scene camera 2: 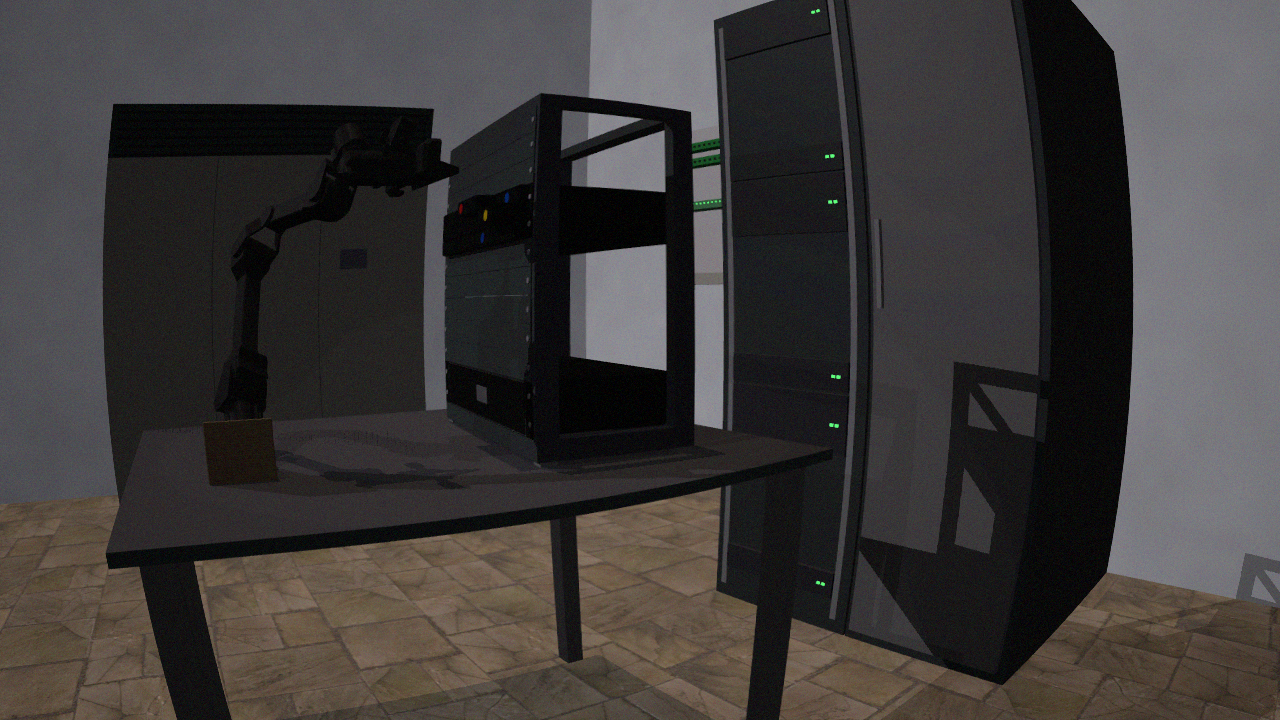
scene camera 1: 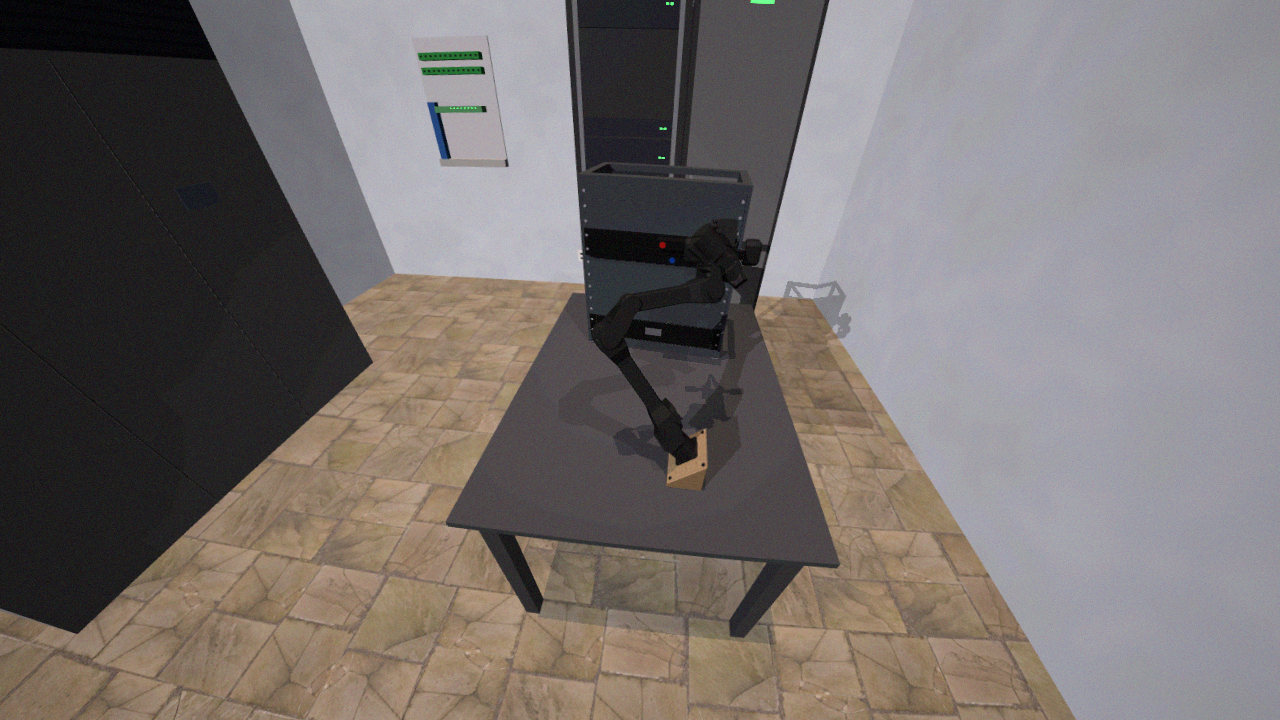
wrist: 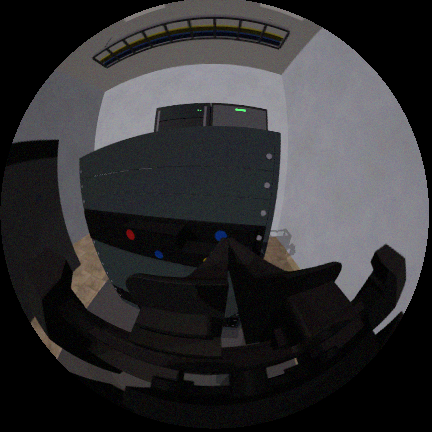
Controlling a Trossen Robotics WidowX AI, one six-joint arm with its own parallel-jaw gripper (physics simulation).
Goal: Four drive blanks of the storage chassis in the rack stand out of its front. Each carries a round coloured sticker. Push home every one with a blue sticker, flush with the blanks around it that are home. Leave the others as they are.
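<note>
The black storage chassis (scene camera 1: 617, 243) (scene camera 2: 514, 234) (wrist: 102, 220) crosses the rack front. Its upper row has a red sticker (scene camera 1: 662, 244) (scene camera 2: 460, 208) (wrist: 130, 234) on the left and a blue sticker (scene camera 2: 506, 197) (wrist: 220, 235) on the right. Lower are another blue sticker (scene camera 1: 672, 260) (scene camera 2: 481, 238) (wrist: 159, 254) and a yellow sticker (scene camera 2: 485, 214) (wrist: 205, 260), partly hidden by the fingers in the wrist view. How far each blank stands out is too dark to tell. My gripper (scene camera 2: 455, 169) (wrist: 226, 242) is shut and empty, before the rack; its tips overlap the upper blue sticker's lower edge in the wrist view.
The rack (scene camera 1: 666, 201) (scene camera 2: 551, 358) (wrist: 180, 150) stands on the table (scene camera 1: 554, 465) (scene camera 2: 358, 523), with plain panels above and below the chassis. A lower black unit (scene camera 1: 617, 329) (scene camera 2: 505, 407) has a pale label. The arm stands on a wooden block (scene camera 1: 687, 480) (scene camera 2: 239, 452). Tall cabinets stand behind.
</note>
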